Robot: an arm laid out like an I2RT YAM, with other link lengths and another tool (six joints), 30 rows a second.
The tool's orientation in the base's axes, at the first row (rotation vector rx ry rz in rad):
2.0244 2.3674 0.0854
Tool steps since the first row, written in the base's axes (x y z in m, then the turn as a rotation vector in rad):
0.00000 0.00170 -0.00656 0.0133 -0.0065 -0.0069
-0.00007 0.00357 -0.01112 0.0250 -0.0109 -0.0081
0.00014 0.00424 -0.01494 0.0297 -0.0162 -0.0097
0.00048 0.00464 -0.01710 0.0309 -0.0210 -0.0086
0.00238 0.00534 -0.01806 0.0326 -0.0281 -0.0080
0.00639 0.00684 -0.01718 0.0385 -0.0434 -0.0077
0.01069 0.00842 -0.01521 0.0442 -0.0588 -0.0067
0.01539 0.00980 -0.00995 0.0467 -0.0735 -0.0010
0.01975 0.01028 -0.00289 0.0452 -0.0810 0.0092
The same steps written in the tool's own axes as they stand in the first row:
0.00157 -0.00012 0.00659 -0.0086 0.0117 0.0075
0.00336 -0.00016 0.01119 -0.0148 0.0225 0.0092
0.00392 -0.00008 0.01503 -0.0208 0.0262 0.0109
0.00423 0.00020 0.01721 -0.0257 0.0267 0.0098
0.00461 0.00212 0.01829 -0.0330 0.0273 0.0091
0.00548 0.00636 0.01767 -0.0490 0.0308 0.0087
0.00640 0.01096 0.01598 -0.0651 0.0341 0.0076
0.00712 0.01611 0.01102 -0.0799 0.0346 0.0017
0.00703 0.02090 0.00423 -0.0869 0.0326 -0.0087

